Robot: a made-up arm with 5 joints.
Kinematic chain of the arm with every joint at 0, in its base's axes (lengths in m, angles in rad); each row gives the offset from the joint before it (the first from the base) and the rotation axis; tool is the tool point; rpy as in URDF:
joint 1: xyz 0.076 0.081 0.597 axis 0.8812 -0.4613 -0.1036
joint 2: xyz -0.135 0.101 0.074 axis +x
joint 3: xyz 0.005 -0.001 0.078 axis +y
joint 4: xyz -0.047 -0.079 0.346 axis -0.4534 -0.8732 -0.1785
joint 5: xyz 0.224 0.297 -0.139 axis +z
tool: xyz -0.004 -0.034 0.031 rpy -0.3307 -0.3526 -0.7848
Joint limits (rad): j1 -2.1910..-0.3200 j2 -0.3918..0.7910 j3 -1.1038..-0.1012 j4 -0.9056..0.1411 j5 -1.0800..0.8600
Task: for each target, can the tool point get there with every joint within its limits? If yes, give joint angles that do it. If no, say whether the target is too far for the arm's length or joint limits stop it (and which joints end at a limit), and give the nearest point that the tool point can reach.
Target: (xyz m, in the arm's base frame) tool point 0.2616 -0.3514 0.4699
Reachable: no: joint limits stop it (at a limit: joint 1, joint 2, joint 3, joint 5) | nearest point -0.1229 0.2012 0.1413 | short by 0.749 m
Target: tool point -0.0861 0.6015 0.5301
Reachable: yes | joints -1.8526 0.6230 -0.8674 -0.7736 -0.6788
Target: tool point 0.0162 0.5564 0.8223
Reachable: yes | joints -1.0616 0.5760 -0.5883 -0.5688 -0.8344
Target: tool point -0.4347 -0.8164 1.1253
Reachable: no: too far | nearest point -0.1146 0.1627 1.0876 | short by 1.031 m
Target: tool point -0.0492 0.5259 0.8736
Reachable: yes | joints -0.7507 0.3374 -0.9353 -0.4142 0.5787
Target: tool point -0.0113 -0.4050 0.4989
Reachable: no: joint limits stop it (at a limit: joint 1, joint 2, joint 3, joint 5) | nearest point -0.1675 0.1966 0.1693 | short by 0.704 m
